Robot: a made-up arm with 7 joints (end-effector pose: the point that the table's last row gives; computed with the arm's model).
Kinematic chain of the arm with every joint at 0, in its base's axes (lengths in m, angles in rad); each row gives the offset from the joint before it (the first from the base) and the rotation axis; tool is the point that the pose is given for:
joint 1: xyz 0 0 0.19 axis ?
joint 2: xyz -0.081 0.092 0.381 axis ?
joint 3: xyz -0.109 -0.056 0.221 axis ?
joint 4: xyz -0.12 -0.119 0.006 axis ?
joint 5: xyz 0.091 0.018 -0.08 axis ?
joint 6: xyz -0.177 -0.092 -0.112 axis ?
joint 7: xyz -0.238 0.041 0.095 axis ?
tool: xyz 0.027 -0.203 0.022
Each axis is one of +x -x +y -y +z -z.
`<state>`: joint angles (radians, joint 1 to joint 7).
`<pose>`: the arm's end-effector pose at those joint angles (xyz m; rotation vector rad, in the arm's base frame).
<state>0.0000 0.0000 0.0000 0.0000 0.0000 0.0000 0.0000</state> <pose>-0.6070 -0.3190 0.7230 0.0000 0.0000 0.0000</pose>
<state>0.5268 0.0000 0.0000 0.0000 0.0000 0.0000 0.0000</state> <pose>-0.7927 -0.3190 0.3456 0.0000 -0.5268 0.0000</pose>
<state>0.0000 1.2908 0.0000 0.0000 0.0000 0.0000 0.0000</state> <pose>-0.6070 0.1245 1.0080 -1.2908 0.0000 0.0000</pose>
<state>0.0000 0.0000 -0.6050 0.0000 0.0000 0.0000 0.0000</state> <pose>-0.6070 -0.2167 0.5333 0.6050 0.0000 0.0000</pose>
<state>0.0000 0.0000 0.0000 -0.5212 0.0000 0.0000 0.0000</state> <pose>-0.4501 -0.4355 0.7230 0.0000 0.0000 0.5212</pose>
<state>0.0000 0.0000 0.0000 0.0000 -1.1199 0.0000 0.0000</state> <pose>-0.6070 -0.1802 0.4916 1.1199 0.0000 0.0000</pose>
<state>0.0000 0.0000 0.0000 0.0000 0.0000 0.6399 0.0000</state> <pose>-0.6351 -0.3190 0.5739 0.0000 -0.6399 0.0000</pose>
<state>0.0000 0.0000 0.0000 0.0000 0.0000 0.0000 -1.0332</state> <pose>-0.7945 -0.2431 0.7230 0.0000 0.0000 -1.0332</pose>
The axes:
joint 1: -y
joint 2: -x
joint 3: -x
joint 4: -z
joint 5: -x
joint 6: -y
joint 7: +z

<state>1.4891 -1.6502 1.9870 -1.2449 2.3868 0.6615 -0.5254</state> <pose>-0.7395 -0.5052 -0.2354 1.8593 1.5298 -0.1343</pose>
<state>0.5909 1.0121 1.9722 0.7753 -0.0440 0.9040 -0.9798</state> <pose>-1.1300 0.1176 0.5870 1.8995 2.1465 -0.5785</pose>
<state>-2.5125 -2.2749 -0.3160 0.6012 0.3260 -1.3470 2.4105</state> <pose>0.3397 0.0047 0.1136 1.3386 -1.4675 -1.4983</pose>
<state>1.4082 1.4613 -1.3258 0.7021 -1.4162 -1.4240 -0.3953</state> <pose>-0.2813 -0.0031 -0.2262 0.7790 -0.3501 0.7569</pose>
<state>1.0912 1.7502 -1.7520 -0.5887 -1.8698 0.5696 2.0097</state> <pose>-0.5829 0.1261 -0.0774 -0.4818 2.2813 -2.0734</pose>
